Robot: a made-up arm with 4 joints.
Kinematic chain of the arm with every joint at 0, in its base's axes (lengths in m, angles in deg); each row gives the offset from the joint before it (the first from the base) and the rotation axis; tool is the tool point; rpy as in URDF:
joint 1: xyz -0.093 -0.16 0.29 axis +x
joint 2: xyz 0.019 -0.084 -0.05 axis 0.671 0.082 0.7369
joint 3: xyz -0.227 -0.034 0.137 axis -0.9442 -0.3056 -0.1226
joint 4: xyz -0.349 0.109 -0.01 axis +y
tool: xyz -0.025 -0.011 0.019 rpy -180 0 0
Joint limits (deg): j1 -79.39..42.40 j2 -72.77..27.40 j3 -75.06..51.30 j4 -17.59..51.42
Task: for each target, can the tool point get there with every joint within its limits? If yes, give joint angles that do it. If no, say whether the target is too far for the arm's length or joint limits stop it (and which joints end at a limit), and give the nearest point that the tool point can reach.
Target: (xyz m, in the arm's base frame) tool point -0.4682 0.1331 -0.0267
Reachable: yes | joints -41.57 -58.94 -33.41 -7.46
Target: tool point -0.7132 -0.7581 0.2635
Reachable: no: too far | nearest point -0.5651 -0.6454 0.2685 | short by 0.186 m
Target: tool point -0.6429 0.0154 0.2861
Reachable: yes | joints -28.77 -19.95 -10.48 -1.42
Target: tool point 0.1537 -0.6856 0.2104
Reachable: no: joint limits stop it (at a limit: joint 1, joint 2, joint 3, joint 4) | nearest point -0.3828 -0.4244 -0.0438 | short by 0.649 m
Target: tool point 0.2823 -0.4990 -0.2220
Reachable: no: joint limits stop it (at a limit: joint 1, joint 2, joint 4) | nearest point -0.3408 -0.3436 -0.1488 | short by 0.646 m
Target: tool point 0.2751 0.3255 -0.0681
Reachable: no: joint limits stop it (at a limit: joint 2, joint 4) | nearest point -0.3374 0.2304 0.0020 | short by 0.624 m
